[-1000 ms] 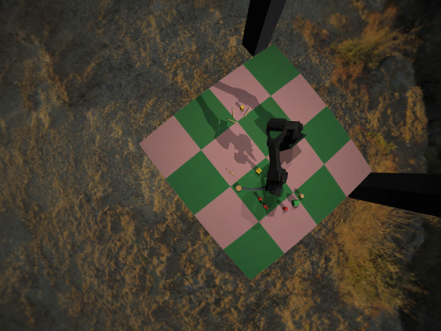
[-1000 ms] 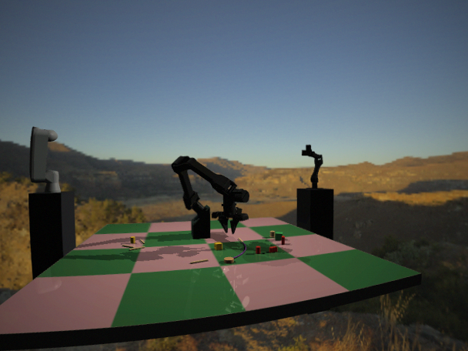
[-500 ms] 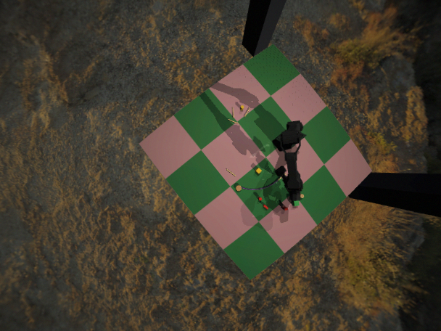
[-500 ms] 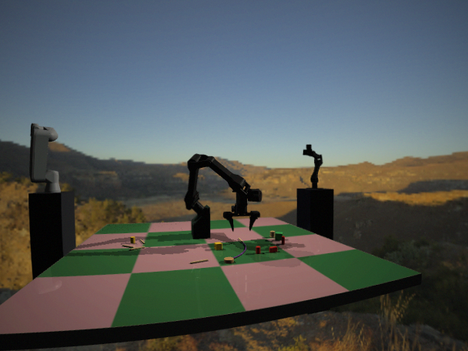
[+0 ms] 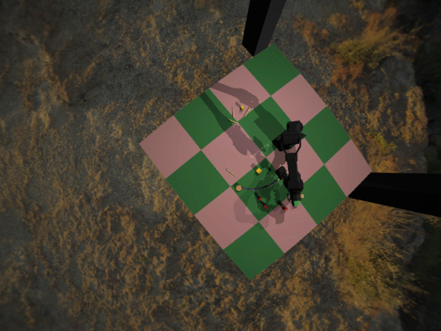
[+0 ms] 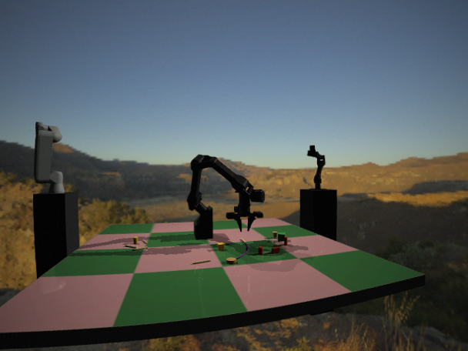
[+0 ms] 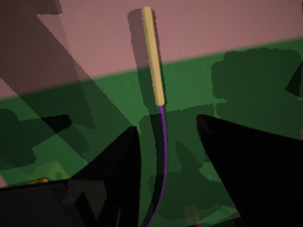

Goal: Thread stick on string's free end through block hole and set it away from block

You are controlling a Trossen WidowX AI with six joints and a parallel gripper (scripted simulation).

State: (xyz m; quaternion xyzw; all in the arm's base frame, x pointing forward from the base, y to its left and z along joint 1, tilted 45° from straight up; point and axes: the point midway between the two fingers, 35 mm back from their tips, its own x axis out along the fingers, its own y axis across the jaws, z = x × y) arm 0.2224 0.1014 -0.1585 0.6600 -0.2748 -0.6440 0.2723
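The stick lies 20 mm behind my gripper tip and 60 mm below it. Round my gripper tip: red cylinder: 190 mm ahead, 20 mm to the left, 50 mm below; then wooden cylinder: 60 mm behind, 200 mm to the left, 40 mm below; then yellow wooden block: 80 mm ahead, 140 mm to the right, 50 mm below.
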